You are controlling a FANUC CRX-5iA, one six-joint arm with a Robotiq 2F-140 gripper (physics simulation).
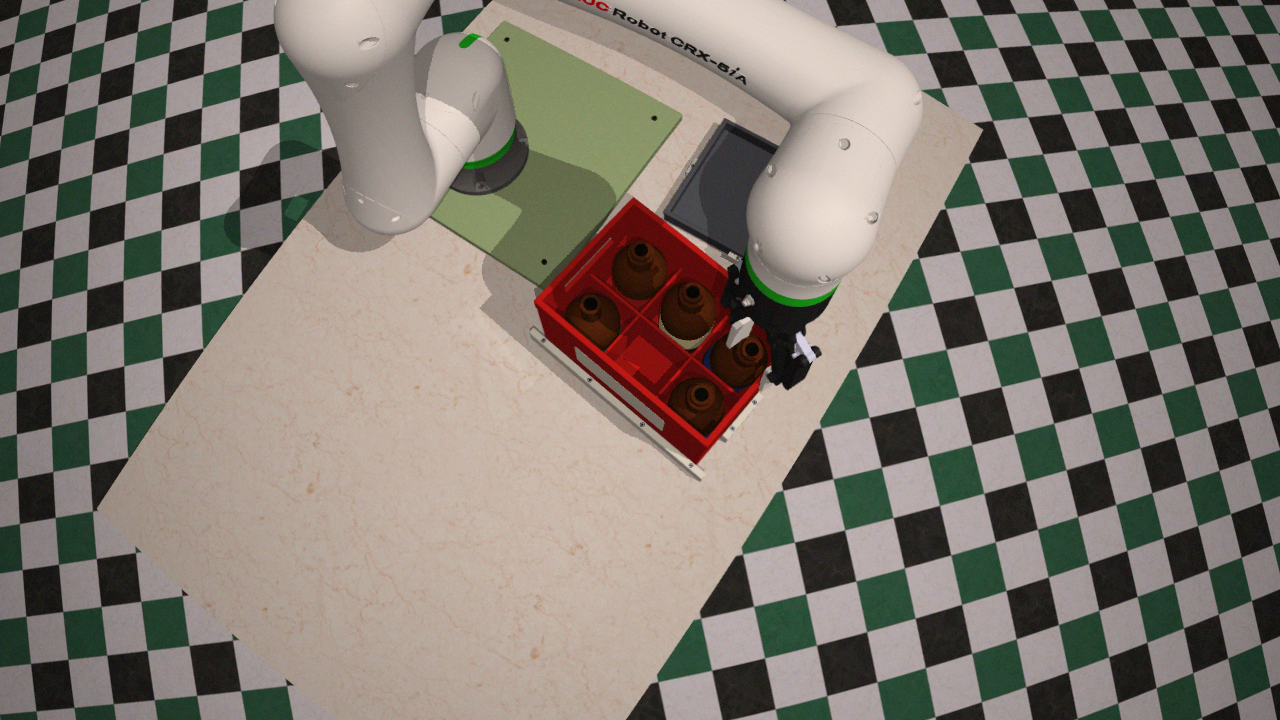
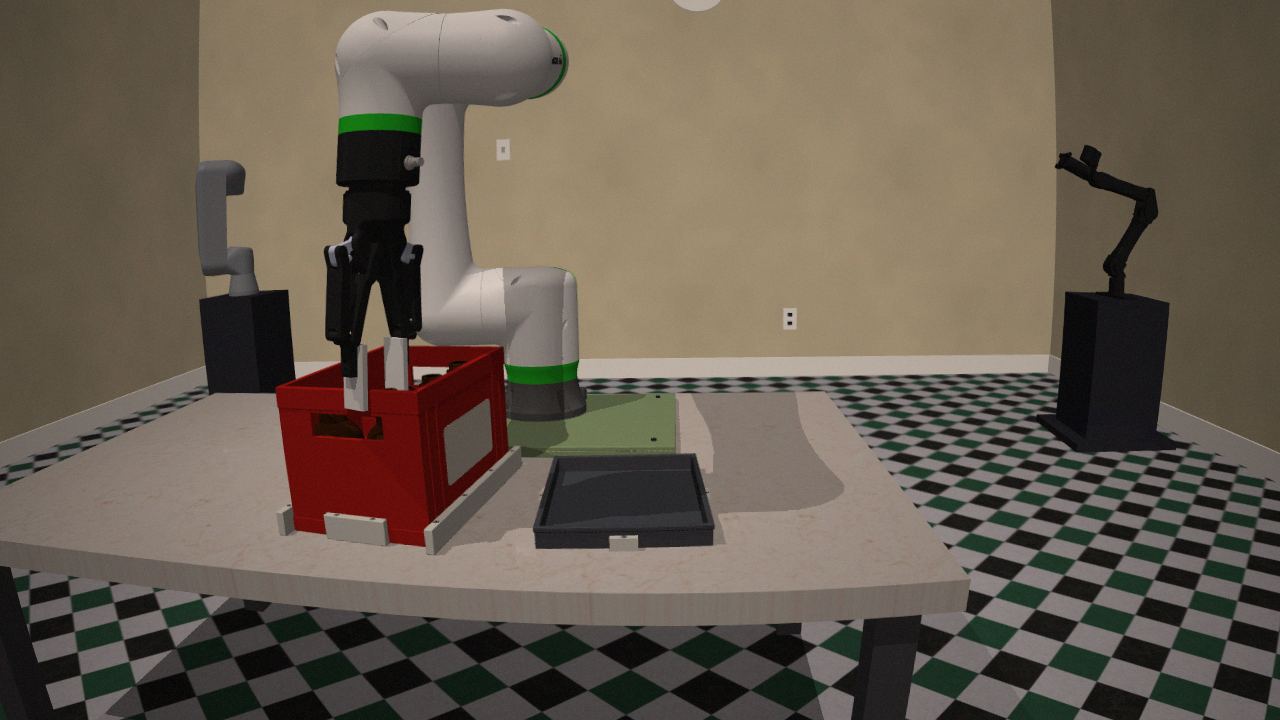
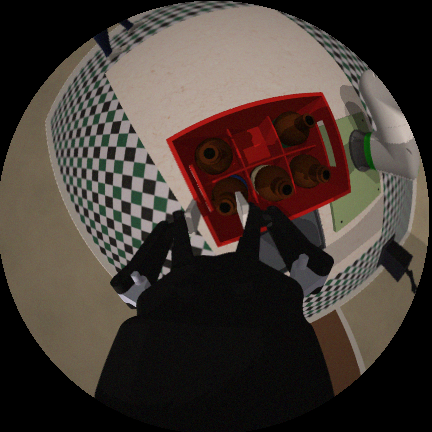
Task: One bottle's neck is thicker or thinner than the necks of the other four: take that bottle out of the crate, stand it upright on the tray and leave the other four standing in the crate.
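Pixels of known places: gripper, fingertip midpoint: [image 1: 753, 361] [image 2: 377, 404] [image 3: 217, 203]; arm's base, origin of the base link: [image 1: 481, 152] [image 2: 543, 411] [image 3: 359, 150].
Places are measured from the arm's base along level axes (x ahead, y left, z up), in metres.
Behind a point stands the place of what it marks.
Note:
Five brown bottles stand in the red crate [image 1: 684, 443] {x 0.519, y -0.172, z 0.077 m} [image 2: 358, 474] {x 0.549, y -0.071, z 0.066 m} [image 3: 325, 197] {x 0.343, y 0.013, z 0.153 m}; one middle compartment is empty. My gripper [image 1: 752, 358] {x 0.525, y -0.050, z 0.141 m} [image 2: 375, 398] {x 0.525, y -0.050, z 0.141 m} [image 3: 217, 203] {x 0.525, y -0.050, z 0.141 m} is down at the crate's end, its fingers shut around the neck of the bottle with a blue label [image 1: 735, 362] {x 0.508, y -0.059, z 0.121 m} [image 3: 228, 192] {x 0.503, y -0.056, z 0.128 m}; one pad is inside the crate, the other outside the end wall, so the wall's rim also appears to lie between them. The cream-label bottle [image 1: 688, 308] {x 0.421, y -0.044, z 0.134 m} [image 3: 272, 184] {x 0.428, y -0.038, z 0.126 m} is beside it, the corner bottle [image 1: 697, 402] {x 0.504, y -0.136, z 0.150 m} [image 3: 214, 155] {x 0.496, y -0.118, z 0.150 m} on the other side. The dark tray [image 1: 725, 179] {x 0.318, y 0.201, z -0.008 m} [image 2: 626, 492] {x 0.363, y 0.199, z -0.008 m} [image 3: 307, 227] {x 0.318, y 0.173, z -0.008 m} is empty.
Pale guide strips [image 1: 617, 402] {x 0.411, y -0.174, z 0.017 m} [image 2: 474, 501] {x 0.447, y 0.027, z 0.003 m} lie along the crate's base. The green base plate [image 1: 572, 107] {x 0.059, y 0.148, z 0.002 m} [image 2: 626, 420] {x 0.055, y 0.153, z 0.002 m} is behind the crate and tray, under the arm. The crate stands near the table's edge.

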